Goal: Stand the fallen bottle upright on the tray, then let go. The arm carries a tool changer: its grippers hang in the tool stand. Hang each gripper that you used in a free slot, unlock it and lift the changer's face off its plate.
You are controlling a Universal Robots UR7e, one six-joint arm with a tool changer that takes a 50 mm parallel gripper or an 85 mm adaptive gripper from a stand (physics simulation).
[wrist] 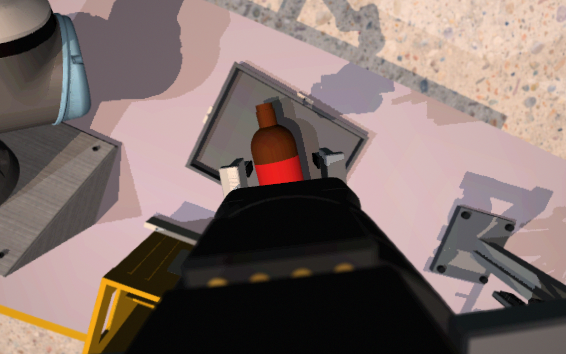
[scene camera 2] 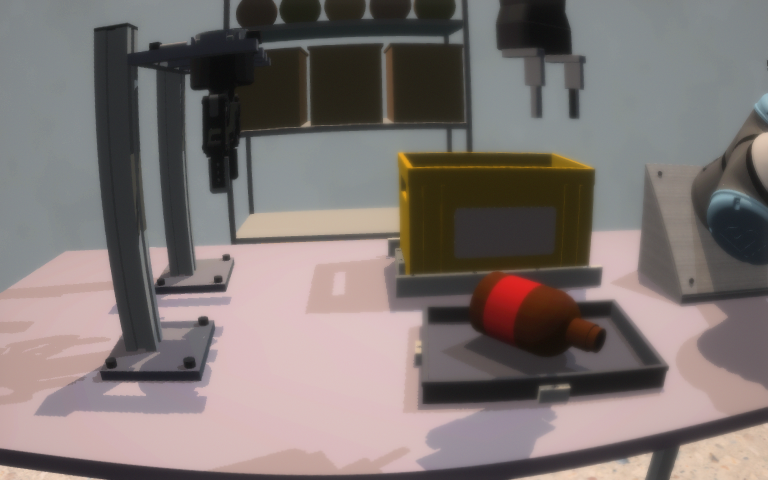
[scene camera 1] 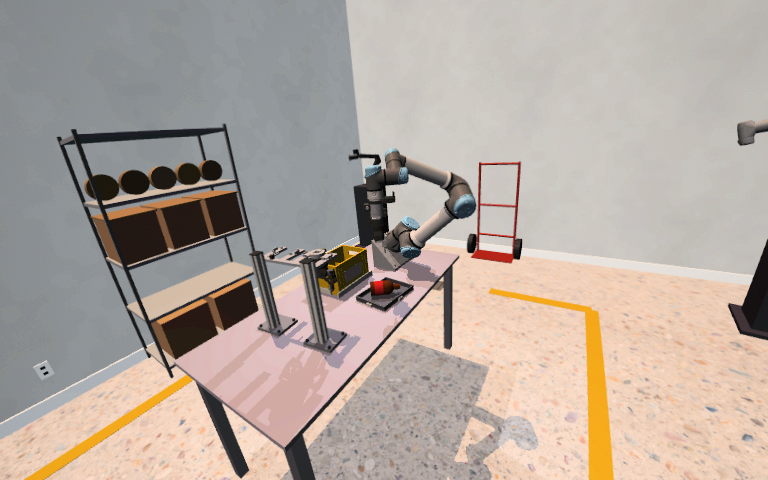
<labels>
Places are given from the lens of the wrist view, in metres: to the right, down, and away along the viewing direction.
brown bottle [wrist: 273, 147]: -0.01, -0.04, 0.40
parallel gripper [wrist: 313, 226]: 0.00, 0.01, 0.04
The marked spots on the brown bottle and the parallel gripper are 0.37 m apart.
</labels>
